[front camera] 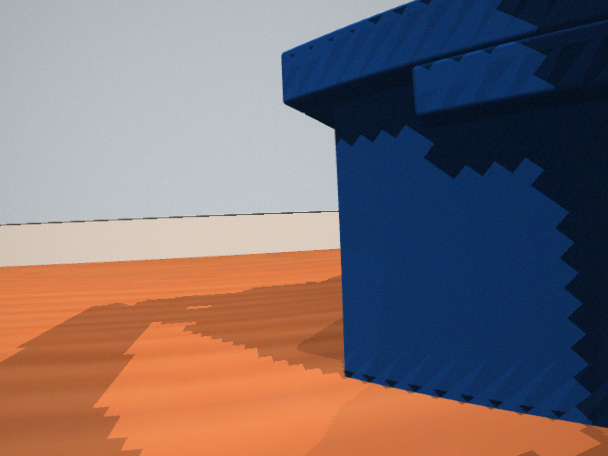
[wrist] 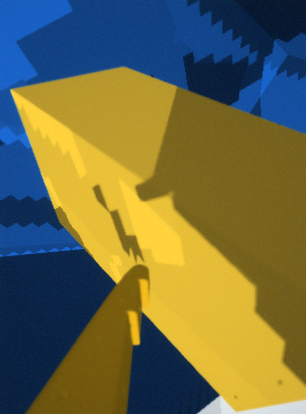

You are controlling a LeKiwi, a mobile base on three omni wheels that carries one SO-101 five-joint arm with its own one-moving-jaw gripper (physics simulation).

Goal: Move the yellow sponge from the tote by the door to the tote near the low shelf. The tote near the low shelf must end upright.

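Frame: origin at the arm's base, x ahead, y left, z up, level; centimetres.
Seen in the pictures: hand, tool point: (wrist: 149,279).
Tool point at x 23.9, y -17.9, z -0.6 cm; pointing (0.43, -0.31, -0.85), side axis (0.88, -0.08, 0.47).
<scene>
Pixels of each thing's top centre, then the offset from my tool point to it. "spot": a spot on its surface instead. Level surfaces: height alone.
- yellow sponge, top centre: (wrist: 303,388) dx +2.0, dy -0.3, dz +3.8 cm
- orange wood-grain floor, surface height: dz -8.4 cm
- tote's projecting rim, surface spot: (front camera: 350,65) spot: dx -10.2, dy +16.2, dz +2.2 cm
The yellow sponge (wrist: 210,240) is large and close in the wrist view, tilted inside a blue tote (wrist: 45,285). One notched jaw of my gripper shows at the lower left of the wrist view, its tip overlapping the sponge's left lower edge. The other jaw does not show; it is out of the picture or hidden by the sponge, so whether the sponge is pressed between both jaws cannot be told. A blue tote (front camera: 450,260) stands upright at the right in the front view, cut off by the frame's edge. The tote near the low shelf cannot be identified.
The orange wood-grain floor (front camera: 240,395) runs in front of and left of the tote, with shadows across it. A pale low band of wall (front camera: 150,240) lies behind, under a grey background. The tote's projecting rim (front camera: 350,65) overhangs its left side.
</scene>
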